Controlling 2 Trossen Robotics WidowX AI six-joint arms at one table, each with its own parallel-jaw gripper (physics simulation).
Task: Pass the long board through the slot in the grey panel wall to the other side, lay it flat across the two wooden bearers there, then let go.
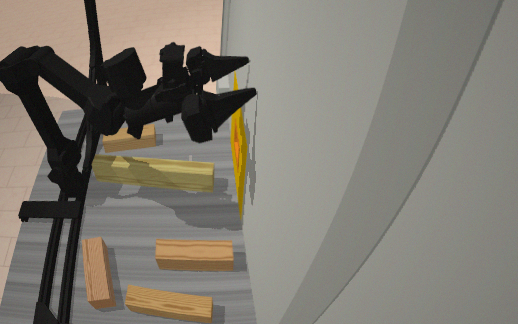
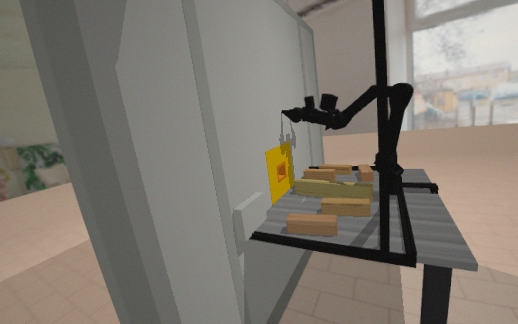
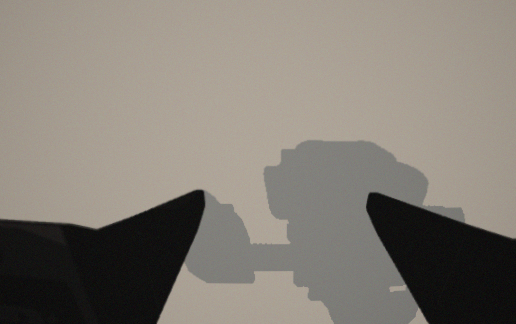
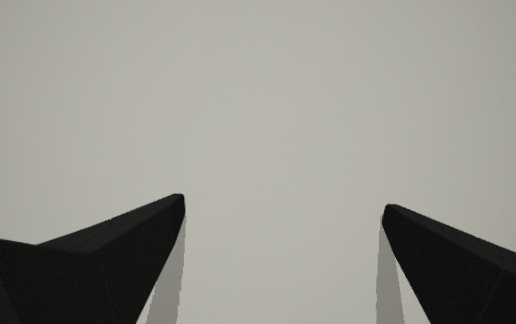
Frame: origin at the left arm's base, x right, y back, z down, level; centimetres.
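Where they show: left gripper, between the fingertips: (image 3: 285, 199); right gripper, between the fingertips: (image 1: 252, 73) (image 2: 285, 110) (image 3: 187, 227) (image 4: 283, 208); right arm's base, origin of its link: (image 1: 72, 187) (image 2: 392, 191).
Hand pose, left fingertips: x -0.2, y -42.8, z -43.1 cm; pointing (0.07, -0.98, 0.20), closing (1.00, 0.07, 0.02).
Note:
After its pixels a point has its place.
The long yellowish board (image 1: 155, 175) @[x 1.0, y -67.5, z -2.5 cm] (image 2: 332, 190) @[x 5.2, y -70.4, z -1.6 cm] lies on the table, its near end pointing at the grey panel wall (image 1: 320, 125) @[x -35.9, y -48.2, z -48.4 cm] (image 2: 235, 75) @[x 29.0, y -48.2, z -48.1 cm]. The slot (image 1: 237, 146) @[x 5.5, y -47.9, z -6.4 cm] (image 2: 282, 172) @[x -0.1, y -47.0, z -7.4 cm] shows as a small orange-edged opening in a yellow square on that wall. My right gripper (image 1: 253, 76) @[x -8.6, y -48.5, z -35.2 cm] (image 2: 283, 113) @[x -8.6, y -48.5, z -35.2 cm] (image 4: 283, 208) @[x -8.6, y -48.5, z -35.2 cm] is open and empty, high above the board, its tips close to the wall. My left gripper (image 3: 285, 199) @[x -0.2, y -42.8, z -43.1 cm] is open and empty, facing a plain surface with a shadow on it. The two wooden bearers beyond the wall are hidden.
Several shorter wooden blocks lie on the grey table (image 1: 150, 215) @[x -7.2, y -69.1, z 1.9 cm] (image 2: 450, 240) @[x 27.6, y -103.6, z 1.9 cm] on both sides of the board, among them one block (image 1: 195, 254) @[x -20.4, y -58.7, z -3.1 cm] near the wall and another block (image 2: 312, 225) @[x 33.0, y -69.9, z -1.0 cm] near the table edge. A black frame (image 2: 330, 248) @[x 38.0, y -75.9, z 2.3 cm] runs along the table, with a tall upright post (image 2: 380, 50) @[x 37.4, y -88.8, z -44.0 cm].

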